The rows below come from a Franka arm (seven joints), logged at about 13 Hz.
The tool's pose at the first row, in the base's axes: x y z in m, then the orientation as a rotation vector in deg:
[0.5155 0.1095 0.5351 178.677 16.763 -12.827]
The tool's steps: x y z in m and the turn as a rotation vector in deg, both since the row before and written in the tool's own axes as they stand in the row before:
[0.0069 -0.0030 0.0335 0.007 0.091 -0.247]
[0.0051 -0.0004 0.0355 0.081 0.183 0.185]
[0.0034 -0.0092 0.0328 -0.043 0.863 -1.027]
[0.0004 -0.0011 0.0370 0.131 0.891 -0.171]
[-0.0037 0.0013 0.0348 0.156 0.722 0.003]
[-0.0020 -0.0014 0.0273 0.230 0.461 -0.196]
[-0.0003 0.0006 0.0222 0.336 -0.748 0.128]
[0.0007 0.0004 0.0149 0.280 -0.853 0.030]
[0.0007 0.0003 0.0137 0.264 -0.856 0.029]
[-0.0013 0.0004 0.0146 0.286 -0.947 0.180]
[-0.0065 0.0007 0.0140 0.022 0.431 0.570]
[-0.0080 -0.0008 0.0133 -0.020 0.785 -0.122]
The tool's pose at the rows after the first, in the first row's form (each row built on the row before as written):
[0.5169 0.1132 0.5010 178.683 17.151 -12.689]
[0.5168 0.1141 0.4651 -178.741 -16.855 12.416]
[0.5139 0.1234 0.4323 -178.563 -18.449 11.056]
[0.5095 0.1242 0.3955 -178.386 -18.676 9.676]
[0.5024 0.1220 0.3613 -178.216 -18.630 8.566]
[0.4975 0.1230 0.3343 -177.934 -18.884 7.872]
[0.4954 0.1225 0.3122 -177.651 -18.645 9.078]
[0.4946 0.1224 0.2973 -177.395 -18.570 10.435]
[0.4937 0.1224 0.2836 -177.145 -18.499 11.792]
[0.4906 0.1219 0.2693 -176.895 -18.193 13.293]
[0.4823 0.1201 0.2564 -177.009 -17.298 12.642]
[0.4725 0.1195 0.2444 -177.010 -17.464 11.419]

